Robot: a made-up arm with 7 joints. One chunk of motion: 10 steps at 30 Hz.
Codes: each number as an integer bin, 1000 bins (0 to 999) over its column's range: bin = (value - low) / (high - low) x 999, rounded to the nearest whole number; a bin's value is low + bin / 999 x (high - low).
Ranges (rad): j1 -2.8..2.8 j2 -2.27..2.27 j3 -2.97..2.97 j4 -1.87..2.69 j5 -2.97..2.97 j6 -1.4..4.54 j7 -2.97..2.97
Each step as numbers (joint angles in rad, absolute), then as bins.
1 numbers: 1.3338 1.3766 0.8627 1.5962 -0.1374 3.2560 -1.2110
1 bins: 737 802 645 759 476 783 296
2 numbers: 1.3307 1.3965 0.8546 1.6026 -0.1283 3.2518 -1.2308
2 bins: 737 807 643 761 478 782 293
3 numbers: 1.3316 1.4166 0.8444 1.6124 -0.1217 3.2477 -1.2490
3 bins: 737 811 642 763 479 782 289
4 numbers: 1.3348 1.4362 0.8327 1.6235 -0.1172 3.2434 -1.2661
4 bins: 738 816 640 765 480 781 287
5 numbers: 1.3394 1.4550 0.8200 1.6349 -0.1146 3.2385 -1.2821
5 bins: 738 820 637 768 480 780 284
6 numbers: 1.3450 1.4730 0.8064 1.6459 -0.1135 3.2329 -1.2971
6 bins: 739 824 635 770 480 779 281
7 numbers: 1.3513 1.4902 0.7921 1.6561 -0.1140 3.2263 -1.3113
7 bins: 741 827 633 772 480 778 279
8 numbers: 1.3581 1.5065 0.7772 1.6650 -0.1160 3.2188 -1.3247
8 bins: 742 831 630 774 480 777 277
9 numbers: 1.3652 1.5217 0.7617 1.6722 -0.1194 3.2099 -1.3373
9 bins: 743 834 628 776 479 775 275
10 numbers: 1.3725 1.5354 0.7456 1.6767 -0.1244 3.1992 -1.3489
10 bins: 744 837 625 777 479 774 273
